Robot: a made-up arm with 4 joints.
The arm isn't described. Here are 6 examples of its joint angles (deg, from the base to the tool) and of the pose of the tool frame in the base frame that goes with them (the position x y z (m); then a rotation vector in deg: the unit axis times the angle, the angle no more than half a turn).
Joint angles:
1: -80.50 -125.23 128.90 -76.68
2: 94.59 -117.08 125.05 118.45
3: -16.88 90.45 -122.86 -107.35
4: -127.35 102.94 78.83 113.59
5: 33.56 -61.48 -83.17 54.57
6: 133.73 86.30 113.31 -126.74
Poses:
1: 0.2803 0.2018 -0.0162 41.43 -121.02 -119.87
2: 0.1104 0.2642 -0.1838 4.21 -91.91 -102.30
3: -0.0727 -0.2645 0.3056 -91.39 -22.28 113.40
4: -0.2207 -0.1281 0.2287 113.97 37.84 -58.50
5: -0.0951 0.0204 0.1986 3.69 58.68 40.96
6: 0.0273 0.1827 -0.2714 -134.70 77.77 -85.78
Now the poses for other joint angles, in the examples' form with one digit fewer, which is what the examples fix.
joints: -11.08 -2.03 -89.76 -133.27
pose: 0.227 0.395 0.065 33.2 -108.4 -104.5
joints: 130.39 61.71 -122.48 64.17
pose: 0.028 0.003 -0.222 -51.8 -105.6 -27.0
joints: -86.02 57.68 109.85 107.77
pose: 0.230 -0.196 0.166 50.4 116.8 -102.5
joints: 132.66 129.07 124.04 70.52
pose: 0.028 0.052 0.271 -78.0 40.1 114.9
